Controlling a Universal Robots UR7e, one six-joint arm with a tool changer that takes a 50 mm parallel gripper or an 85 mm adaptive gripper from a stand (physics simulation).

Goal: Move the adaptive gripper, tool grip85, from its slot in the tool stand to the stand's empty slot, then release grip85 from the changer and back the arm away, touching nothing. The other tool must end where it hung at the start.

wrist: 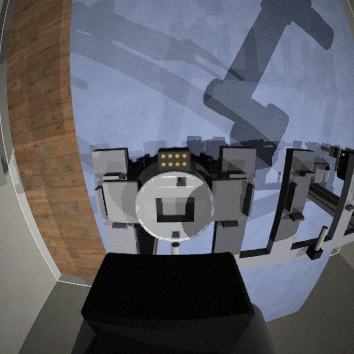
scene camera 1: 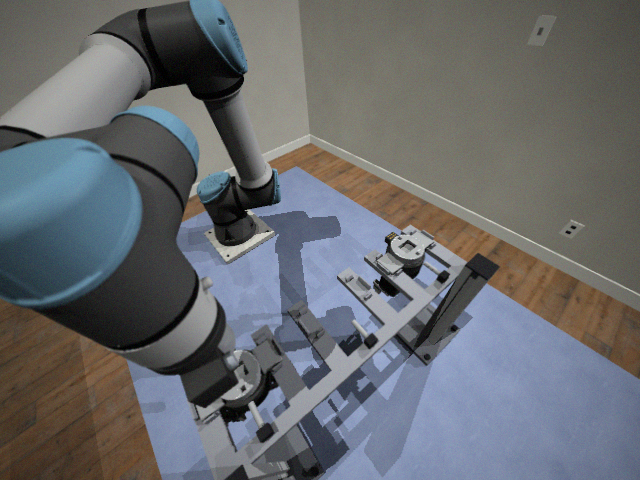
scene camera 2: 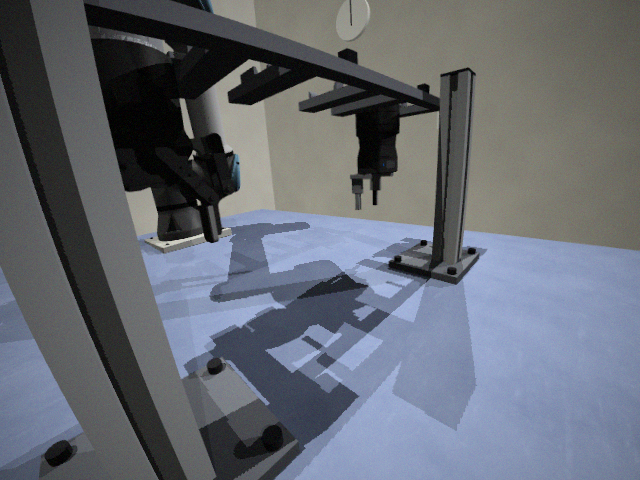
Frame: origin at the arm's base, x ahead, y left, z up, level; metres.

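Seen in the pictures: arm's base, origin of its link: [scene camera 1: 236, 231] [scene camera 2: 184, 233].
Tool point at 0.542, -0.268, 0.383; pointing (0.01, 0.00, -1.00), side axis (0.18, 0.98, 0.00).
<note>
Pixels of each thing's top centre, then the offset from my tool point to it, as dx, dy, dz. "*": a spot on its surface instead.
- tool, centre of its top: [scene camera 2: 374, 96] [scene camera 1: 405, 245] +0.060, +0.355, -0.099
- stand's crossbar, a spot on its surface: [scene camera 2: 289, 51] [wrist: 250, 262] [scene camera 1: 331, 392] * +0.111, +0.074, -0.125
- far post, a spot on its surface: [scene camera 2: 452, 165] [scene camera 1: 451, 307] * +0.187, +0.370, -0.220
The adaptive gripper grip85 hangs in the stand's near end slot. Its round top plate [scene camera 1: 257, 383] [wrist: 150, 212] lies bare between two slot arms, gold contacts showing. Its black body [scene camera 2: 139, 108] hangs below, with one finger [scene camera 2: 210, 224] showing; the post hides the other side. The linkage is spread, so it looks open. The arm's wrist end [scene camera 1: 204, 322] is apart from the plate, above it and close. The middle slot, between its two arms [scene camera 1: 311, 322] [scene camera 1: 359, 286], is empty. The other tool [scene camera 1: 398, 249] [scene camera 2: 377, 142] hangs in the far end slot, fingers downward.
The stand's crossbar [scene camera 1: 330, 379] [scene camera 2: 289, 51] [wrist: 265, 256] joins the slot arms. Upright pegs [scene camera 1: 360, 328] [wrist: 321, 237] stand by the slots. The far post [scene camera 1: 449, 304] [scene camera 2: 452, 165] and near post [scene camera 2: 103, 232] carry the crossbar. The robot's base plate [scene camera 1: 232, 254] [scene camera 2: 165, 246] is behind.
</note>
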